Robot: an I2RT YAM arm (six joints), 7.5 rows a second.
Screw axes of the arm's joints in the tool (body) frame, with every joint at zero. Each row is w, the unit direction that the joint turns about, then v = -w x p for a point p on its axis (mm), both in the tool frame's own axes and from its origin. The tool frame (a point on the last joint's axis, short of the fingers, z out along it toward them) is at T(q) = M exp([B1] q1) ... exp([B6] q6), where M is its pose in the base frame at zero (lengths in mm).
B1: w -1 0 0 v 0 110.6 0
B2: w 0 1 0 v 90.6 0 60
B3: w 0 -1 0 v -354.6 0 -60
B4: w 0 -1 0 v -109.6 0 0
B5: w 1 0 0 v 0 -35.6 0
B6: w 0 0 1 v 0 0 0
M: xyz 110.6 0 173.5 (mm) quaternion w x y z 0.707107 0 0.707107 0
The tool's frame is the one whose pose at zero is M.
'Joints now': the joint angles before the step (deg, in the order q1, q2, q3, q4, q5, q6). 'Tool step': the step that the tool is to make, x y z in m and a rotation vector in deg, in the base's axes. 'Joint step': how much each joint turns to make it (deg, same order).
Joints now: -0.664, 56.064, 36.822, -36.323, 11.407, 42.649
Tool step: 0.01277, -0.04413, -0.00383, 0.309, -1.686, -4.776
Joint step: -13.379, 4.476, 0.533, 6.600, -5.458, -6.749
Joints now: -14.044, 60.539, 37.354, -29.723, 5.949, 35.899
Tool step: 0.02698, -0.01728, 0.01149, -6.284, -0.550, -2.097
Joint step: -1.759, 6.771, 5.455, 3.972, 4.858, -3.455
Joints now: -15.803, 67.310, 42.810, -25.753, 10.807, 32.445
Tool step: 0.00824, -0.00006, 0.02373, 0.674, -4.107, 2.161
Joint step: 0.130, -0.139, 4.304, -0.613, -2.667, -0.350
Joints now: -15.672, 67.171, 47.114, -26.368, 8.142, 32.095
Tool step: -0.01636, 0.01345, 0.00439, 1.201, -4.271, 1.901
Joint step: 1.935, -6.120, -3.413, 0.910, -1.553, 1.635
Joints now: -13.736, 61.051, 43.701, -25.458, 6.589, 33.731
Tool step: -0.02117, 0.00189, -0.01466, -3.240, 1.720, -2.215
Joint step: -0.227, -5.007, -5.436, -0.281, 3.884, -1.248
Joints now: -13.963, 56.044, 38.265, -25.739, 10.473, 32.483
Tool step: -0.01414, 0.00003, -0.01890, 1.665, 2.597, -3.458
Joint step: -0.805, -2.151, -4.139, -1.443, 1.181, 2.614
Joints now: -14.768, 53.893, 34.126, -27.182, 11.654, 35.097
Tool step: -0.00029, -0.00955, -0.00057, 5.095, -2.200, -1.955
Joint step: -3.733, 0.632, 0.122, 0.766, -5.235, 2.507
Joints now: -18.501, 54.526, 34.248, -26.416, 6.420, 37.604
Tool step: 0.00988, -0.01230, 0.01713, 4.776, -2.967, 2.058
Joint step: -3.753, 2.915, 4.801, -0.750, -7.999, -0.366
